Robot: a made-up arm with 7 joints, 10 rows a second.
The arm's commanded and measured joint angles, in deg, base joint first. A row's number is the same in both.
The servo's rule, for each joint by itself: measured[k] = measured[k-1] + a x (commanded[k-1-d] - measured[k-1]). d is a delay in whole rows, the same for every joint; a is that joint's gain. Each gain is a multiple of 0.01, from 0.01 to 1. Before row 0 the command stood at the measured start. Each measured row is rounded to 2 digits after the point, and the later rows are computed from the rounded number. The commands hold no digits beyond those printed.
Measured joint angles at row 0:
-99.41 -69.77 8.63 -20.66 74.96 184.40 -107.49
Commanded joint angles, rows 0 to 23:
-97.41 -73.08 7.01 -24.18 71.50 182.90 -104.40
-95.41 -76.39 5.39 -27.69 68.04 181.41 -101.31
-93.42 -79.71 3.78 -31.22 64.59 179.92 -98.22
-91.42 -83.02 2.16 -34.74 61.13 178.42 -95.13
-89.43 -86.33 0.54 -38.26 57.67 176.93 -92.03
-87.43 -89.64 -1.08 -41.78 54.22 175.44 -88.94
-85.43 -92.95 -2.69 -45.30 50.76 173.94 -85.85
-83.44 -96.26 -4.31 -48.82 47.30 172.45 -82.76
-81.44 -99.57 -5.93 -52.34 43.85 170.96 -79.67
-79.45 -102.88 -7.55 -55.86 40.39 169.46 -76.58
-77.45 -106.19 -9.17 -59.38 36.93 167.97 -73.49
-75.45 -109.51 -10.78 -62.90 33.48 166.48 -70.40
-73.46 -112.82 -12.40 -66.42 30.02 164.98 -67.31
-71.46 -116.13 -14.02 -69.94 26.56 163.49 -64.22
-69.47 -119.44 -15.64 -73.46 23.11 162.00 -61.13
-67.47 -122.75 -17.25 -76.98 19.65 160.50 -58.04
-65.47 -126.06 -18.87 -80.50 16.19 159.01 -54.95
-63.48 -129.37 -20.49 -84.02 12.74 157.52 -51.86
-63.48 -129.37 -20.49 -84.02 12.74 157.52 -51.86
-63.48 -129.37 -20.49 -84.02 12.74 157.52 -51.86
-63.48 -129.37 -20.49 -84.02 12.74 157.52 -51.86
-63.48 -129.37 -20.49 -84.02 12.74 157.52 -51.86
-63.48 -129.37 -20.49 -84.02 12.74 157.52 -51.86
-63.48 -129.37 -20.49 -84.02 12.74 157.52 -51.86
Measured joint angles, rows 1 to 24:
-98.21 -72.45 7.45 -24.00 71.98 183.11 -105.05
-96.53 -75.64 5.95 -27.51 68.59 181.65 -102.10
-94.66 -78.94 4.37 -31.03 65.15 180.16 -99.03
-92.72 -82.24 2.76 -34.55 61.69 178.66 -95.95
-90.75 -85.55 1.14 -38.07 58.23 177.17 -92.85
-88.76 -88.86 -0.48 -41.59 54.78 175.68 -89.76
-86.76 -92.17 -2.09 -45.11 51.32 174.18 -86.67
-84.77 -95.48 -3.71 -48.63 47.86 172.69 -83.58
-82.77 -98.79 -5.33 -52.15 44.41 171.20 -80.49
-80.78 -102.10 -6.95 -55.67 40.95 169.70 -77.40
-78.78 -105.41 -8.57 -59.19 37.49 168.21 -74.31
-76.78 -108.73 -10.18 -62.71 34.04 166.72 -71.22
-74.79 -112.04 -11.80 -66.23 30.58 165.22 -68.13
-72.79 -115.35 -13.42 -69.75 27.12 163.73 -65.04
-70.80 -118.66 -15.04 -73.27 23.67 162.24 -61.95
-68.80 -121.97 -16.65 -76.79 20.21 160.74 -58.86
-66.80 -125.28 -18.27 -80.31 16.75 159.25 -55.77
-64.81 -128.59 -19.89 -83.83 13.30 157.76 -52.68
-64.01 -129.22 -20.33 -84.01 12.82 157.55 -52.03
-63.69 -129.34 -20.45 -84.02 12.75 157.52 -51.90
-63.56 -129.36 -20.48 -84.02 12.74 157.52 -51.87
-63.51 -129.37 -20.49 -84.02 12.74 157.52 -51.86
-63.49 -129.37 -20.49 -84.02 12.74 157.52 -51.86
-63.48 -129.37 -20.49 -84.02 12.74 157.52 -51.86
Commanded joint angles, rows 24 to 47:
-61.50 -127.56 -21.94 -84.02 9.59 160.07 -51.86
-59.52 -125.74 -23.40 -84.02 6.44 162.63 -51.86
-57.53 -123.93 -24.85 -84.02 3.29 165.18 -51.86
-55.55 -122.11 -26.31 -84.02 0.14 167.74 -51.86
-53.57 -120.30 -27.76 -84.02 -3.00 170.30 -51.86
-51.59 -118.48 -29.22 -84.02 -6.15 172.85 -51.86
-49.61 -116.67 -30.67 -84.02 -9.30 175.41 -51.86
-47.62 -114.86 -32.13 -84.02 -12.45 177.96 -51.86
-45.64 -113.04 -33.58 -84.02 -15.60 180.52 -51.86
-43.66 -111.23 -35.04 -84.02 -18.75 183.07 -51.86
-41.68 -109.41 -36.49 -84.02 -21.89 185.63 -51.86
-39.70 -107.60 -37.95 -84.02 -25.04 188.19 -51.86
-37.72 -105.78 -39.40 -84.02 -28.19 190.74 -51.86
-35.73 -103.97 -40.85 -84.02 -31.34 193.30 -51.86
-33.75 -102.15 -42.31 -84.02 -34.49 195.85 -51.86
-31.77 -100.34 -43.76 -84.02 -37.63 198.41 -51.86
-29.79 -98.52 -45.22 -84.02 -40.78 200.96 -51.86
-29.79 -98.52 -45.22 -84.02 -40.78 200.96 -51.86
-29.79 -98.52 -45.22 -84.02 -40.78 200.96 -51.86
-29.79 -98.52 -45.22 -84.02 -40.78 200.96 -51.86
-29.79 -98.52 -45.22 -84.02 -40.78 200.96 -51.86
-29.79 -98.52 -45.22 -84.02 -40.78 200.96 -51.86
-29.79 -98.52 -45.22 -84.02 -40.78 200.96 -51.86
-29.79 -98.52 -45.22 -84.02 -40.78 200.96 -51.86
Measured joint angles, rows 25 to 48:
-62.29 -127.90 -21.55 -84.02 10.03 159.71 -51.86
-60.63 -126.15 -22.90 -84.02 6.94 162.22 -51.86
-58.77 -124.35 -24.32 -84.02 3.80 164.77 -51.86
-56.84 -122.54 -25.77 -84.02 0.65 167.32 -51.86
-54.88 -120.73 -27.22 -84.02 -2.49 169.88 -51.86
-52.91 -118.91 -28.68 -84.02 -5.64 172.43 -51.86
-50.93 -117.10 -30.13 -84.02 -8.79 174.99 -51.86
-48.94 -115.29 -31.59 -84.02 -11.94 177.54 -51.86
-46.96 -113.47 -33.04 -84.02 -15.09 180.10 -51.86
-44.98 -111.66 -34.50 -84.02 -18.24 182.65 -51.86
-43.00 -109.84 -35.95 -84.02 -21.38 185.21 -51.86
-41.02 -108.03 -37.41 -84.02 -24.53 187.77 -51.86
-39.04 -106.21 -38.86 -84.02 -27.68 190.32 -51.86
-37.05 -104.40 -40.31 -84.02 -30.83 192.88 -51.86
-35.07 -102.58 -41.77 -84.02 -33.98 195.43 -51.86
-33.09 -100.77 -43.22 -84.02 -37.12 197.99 -51.86
-31.11 -98.95 -44.68 -84.02 -40.27 200.54 -51.86
-30.32 -98.60 -45.07 -84.02 -40.71 200.90 -51.86
-30.00 -98.54 -45.18 -84.02 -40.77 200.95 -51.86
-29.87 -98.52 -45.21 -84.02 -40.78 200.96 -51.86
-29.82 -98.52 -45.22 -84.02 -40.78 200.96 -51.86
-29.80 -98.52 -45.22 -84.02 -40.78 200.96 -51.86
-29.79 -98.52 -45.22 -84.02 -40.78 200.96 -51.86
-29.79 -98.52 -45.22 -84.02 -40.78 200.96 -51.86

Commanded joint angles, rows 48 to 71:
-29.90 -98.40 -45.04 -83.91 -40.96 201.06 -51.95
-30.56 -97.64 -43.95 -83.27 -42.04 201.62 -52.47
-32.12 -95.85 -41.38 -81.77 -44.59 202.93 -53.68
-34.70 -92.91 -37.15 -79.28 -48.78 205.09 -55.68
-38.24 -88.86 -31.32 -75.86 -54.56 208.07 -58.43
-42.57 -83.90 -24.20 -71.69 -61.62 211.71 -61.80
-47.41 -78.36 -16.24 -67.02 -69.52 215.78 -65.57
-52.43 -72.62 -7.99 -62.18 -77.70 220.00 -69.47
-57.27 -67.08 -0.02 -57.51 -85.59 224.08 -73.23
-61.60 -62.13 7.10 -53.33 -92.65 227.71 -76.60
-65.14 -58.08 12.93 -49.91 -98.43 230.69 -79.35
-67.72 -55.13 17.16 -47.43 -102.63 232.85 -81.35
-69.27 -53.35 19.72 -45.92 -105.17 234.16 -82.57
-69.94 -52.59 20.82 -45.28 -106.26 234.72 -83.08
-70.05 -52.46 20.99 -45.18 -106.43 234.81 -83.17
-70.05 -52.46 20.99 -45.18 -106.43 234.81 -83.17
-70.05 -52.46 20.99 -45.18 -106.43 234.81 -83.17
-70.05 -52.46 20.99 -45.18 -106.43 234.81 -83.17
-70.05 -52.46 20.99 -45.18 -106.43 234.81 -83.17
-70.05 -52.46 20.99 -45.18 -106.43 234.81 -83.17
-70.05 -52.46 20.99 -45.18 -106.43 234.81 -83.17
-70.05 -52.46 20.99 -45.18 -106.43 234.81 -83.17
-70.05 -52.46 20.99 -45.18 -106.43 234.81 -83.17
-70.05 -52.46 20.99 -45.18 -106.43 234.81 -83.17
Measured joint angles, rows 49 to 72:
-29.86 -98.42 -45.09 -83.92 -40.93 201.05 -51.93
-30.28 -97.79 -44.26 -83.30 -41.88 201.54 -52.36
-31.38 -96.22 -42.16 -81.85 -44.21 202.74 -53.40
-33.37 -93.54 -38.50 -79.41 -48.14 204.76 -55.20
-36.29 -89.75 -33.26 -76.04 -53.66 207.61 -57.75
-40.06 -85.01 -26.65 -71.91 -60.51 211.14 -60.95
-44.47 -79.62 -19.05 -67.26 -68.26 215.13 -64.60
-49.25 -73.95 -10.98 -62.43 -76.38 219.32 -68.45
-54.06 -68.39 -2.98 -57.76 -84.30 223.41 -72.23
-58.58 -63.32 4.38 -53.55 -91.48 227.11 -75.68
-62.52 -59.08 10.62 -50.09 -97.46 230.19 -78.58
-65.64 -55.88 15.39 -47.56 -101.91 232.48 -80.77
-67.82 -53.83 18.55 -46.00 -104.71 233.92 -82.19
-69.09 -52.83 20.21 -45.32 -106.04 234.61 -82.89
-69.67 -52.53 20.78 -45.19 -106.38 234.78 -83.11
-69.90 -52.47 20.93 -45.18 -106.42 234.81 -83.16
-69.99 -52.46 20.97 -45.18 -106.43 234.81 -83.17
-70.03 -52.46 20.98 -45.18 -106.43 234.81 -83.17
-70.04 -52.46 20.99 -45.18 -106.43 234.81 -83.17
-70.05 -52.46 20.99 -45.18 -106.43 234.81 -83.17
-70.05 -52.46 20.99 -45.18 -106.43 234.81 -83.17
-70.05 -52.46 20.99 -45.18 -106.43 234.81 -83.17
-70.05 -52.46 20.99 -45.18 -106.43 234.81 -83.17
-70.05 -52.46 20.99 -45.18 -106.43 234.81 -83.17

